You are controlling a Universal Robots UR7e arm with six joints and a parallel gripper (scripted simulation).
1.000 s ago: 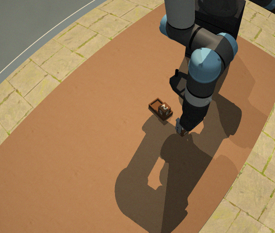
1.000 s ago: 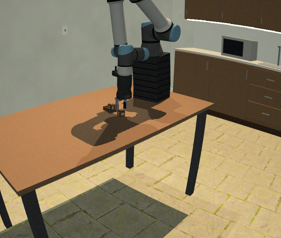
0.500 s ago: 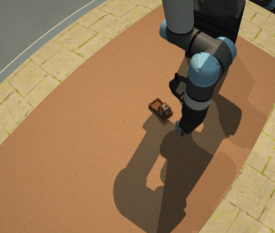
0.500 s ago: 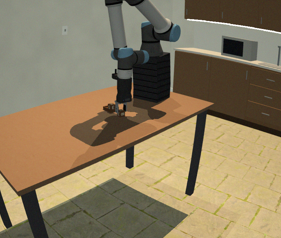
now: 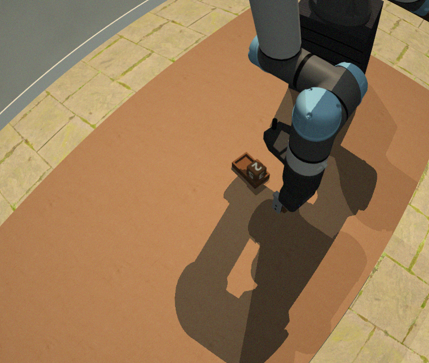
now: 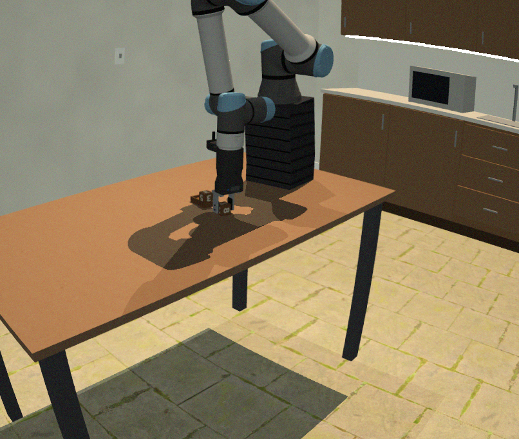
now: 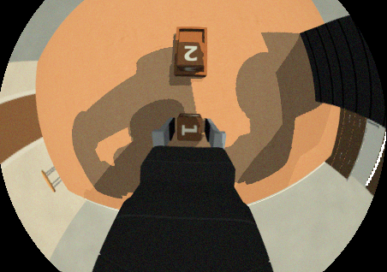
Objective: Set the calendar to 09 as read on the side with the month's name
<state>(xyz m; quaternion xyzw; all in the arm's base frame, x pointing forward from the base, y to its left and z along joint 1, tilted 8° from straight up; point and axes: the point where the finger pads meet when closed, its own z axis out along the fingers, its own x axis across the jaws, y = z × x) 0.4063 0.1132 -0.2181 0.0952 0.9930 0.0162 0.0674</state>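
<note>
The brown cube is 20 mm behind my hand and 90 mm to the right of it. Also, from my hand: tray: 20 mm behind, 110 mm to the right, 20 mm below.
</note>
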